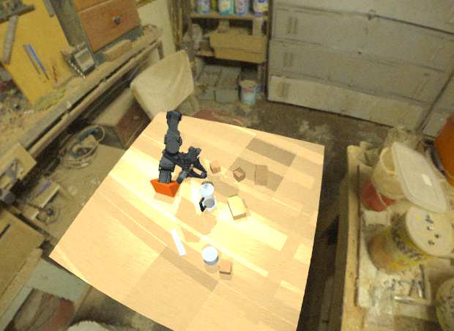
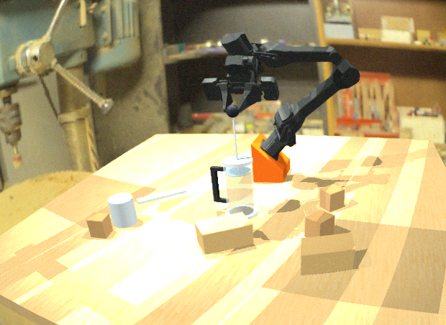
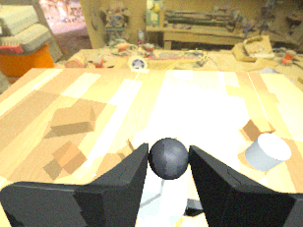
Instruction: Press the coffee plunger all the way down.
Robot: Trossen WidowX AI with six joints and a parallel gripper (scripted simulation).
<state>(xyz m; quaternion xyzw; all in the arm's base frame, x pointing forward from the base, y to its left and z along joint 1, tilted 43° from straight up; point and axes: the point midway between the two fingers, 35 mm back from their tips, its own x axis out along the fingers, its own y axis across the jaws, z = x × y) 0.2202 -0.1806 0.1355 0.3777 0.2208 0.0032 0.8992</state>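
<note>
Right now the glass coffee press is 10 mm behind my gripper tip, 10 mm to the right of it and 130 mm below it. From my gripper tip the other things lie so: white bar 110 mm behind, 250 mm to the right, 260 mm below.
</note>
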